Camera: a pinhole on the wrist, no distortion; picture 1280 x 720 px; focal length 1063.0 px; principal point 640.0 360.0 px. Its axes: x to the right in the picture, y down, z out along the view. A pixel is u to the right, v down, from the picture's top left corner.
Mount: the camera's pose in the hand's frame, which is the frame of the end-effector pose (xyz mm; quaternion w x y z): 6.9 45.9 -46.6 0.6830 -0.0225 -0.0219 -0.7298
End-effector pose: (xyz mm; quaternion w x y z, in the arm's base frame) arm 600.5 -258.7 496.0 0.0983 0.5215 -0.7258 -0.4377
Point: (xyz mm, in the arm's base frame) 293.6 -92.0 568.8
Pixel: outside the picture
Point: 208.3 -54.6 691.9
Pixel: outside the picture
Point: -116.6 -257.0 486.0
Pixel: outside the picture
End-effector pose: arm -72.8 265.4 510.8 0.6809 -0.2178 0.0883 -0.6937
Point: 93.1 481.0 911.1
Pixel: 886 72
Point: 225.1 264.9 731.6
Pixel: 328 450
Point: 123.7 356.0 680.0
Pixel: 522 132
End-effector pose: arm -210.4 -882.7 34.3 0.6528 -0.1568 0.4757 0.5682
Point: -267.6 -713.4 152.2
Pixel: 222 354
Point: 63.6 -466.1 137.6
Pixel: 951 644
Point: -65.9 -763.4 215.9
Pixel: 1019 24
